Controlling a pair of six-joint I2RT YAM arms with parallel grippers.
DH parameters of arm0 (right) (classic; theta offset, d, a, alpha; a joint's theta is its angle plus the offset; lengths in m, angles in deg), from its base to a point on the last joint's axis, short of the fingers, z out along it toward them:
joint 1: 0 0.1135 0.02 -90
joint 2: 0 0 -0.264 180
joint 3: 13.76 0 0.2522 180
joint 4: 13.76 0 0.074 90
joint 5: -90 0 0 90
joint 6: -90 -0.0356 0 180
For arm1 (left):
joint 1: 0 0.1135 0.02 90
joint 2: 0 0 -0.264 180
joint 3: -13.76 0 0.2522 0
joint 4: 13.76 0 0.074 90
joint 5: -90 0 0 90
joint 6: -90 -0.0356 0 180
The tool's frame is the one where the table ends.
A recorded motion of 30 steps. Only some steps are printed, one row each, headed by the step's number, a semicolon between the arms.
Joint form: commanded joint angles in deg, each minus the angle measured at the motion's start. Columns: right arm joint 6, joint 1, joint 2, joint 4, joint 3, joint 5; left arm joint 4, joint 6, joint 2, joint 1, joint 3, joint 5.
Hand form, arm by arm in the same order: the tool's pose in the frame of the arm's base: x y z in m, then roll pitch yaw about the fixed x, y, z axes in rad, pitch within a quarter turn. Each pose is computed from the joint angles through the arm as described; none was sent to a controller.
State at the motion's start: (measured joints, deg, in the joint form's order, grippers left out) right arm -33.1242 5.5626 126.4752 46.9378 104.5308 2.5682; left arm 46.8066 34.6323 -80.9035 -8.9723 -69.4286 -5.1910
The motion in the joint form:
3: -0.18 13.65 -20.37 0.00 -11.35 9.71; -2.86 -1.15 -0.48 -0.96 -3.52 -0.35
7: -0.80 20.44 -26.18 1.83 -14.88 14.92; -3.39 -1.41 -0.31 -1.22 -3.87 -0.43
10: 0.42 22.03 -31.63 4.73 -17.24 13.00; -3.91 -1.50 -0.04 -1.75 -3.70 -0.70
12: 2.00 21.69 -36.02 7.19 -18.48 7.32; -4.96 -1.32 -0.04 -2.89 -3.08 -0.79
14: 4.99 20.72 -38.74 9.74 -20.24 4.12; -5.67 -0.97 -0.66 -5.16 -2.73 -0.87
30: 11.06 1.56 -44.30 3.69 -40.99 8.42; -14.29 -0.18 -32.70 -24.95 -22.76 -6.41
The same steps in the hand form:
3: 0.3753 0.1388 0.2767 2.6715 0.3243 2.8752; 0.2933 -0.0548 0.3112 -2.6715 0.4858 -2.6450
7: 0.3314 0.1736 0.2940 2.5958 0.2816 3.0081; 0.2936 -0.0563 0.3146 -2.6598 0.5016 -2.6484
10: 0.3044 0.1699 0.3108 2.6247 0.3110 3.0448; 0.2927 -0.0591 0.3156 -2.6496 0.5085 -2.6569
12: 0.2887 0.1556 0.3255 2.7019 0.3803 3.0368; 0.2923 -0.0652 0.3135 -2.6416 0.5121 -2.6715
14: 0.2781 0.1419 0.3276 2.7818 0.4025 3.0663; 0.2922 -0.0774 0.3093 -2.6409 0.5050 -2.7070
30: 0.2710 0.0407 0.2517 2.8275 0.2643 2.8739; 0.3609 -0.2514 0.2338 -2.6086 0.4045 -3.0866

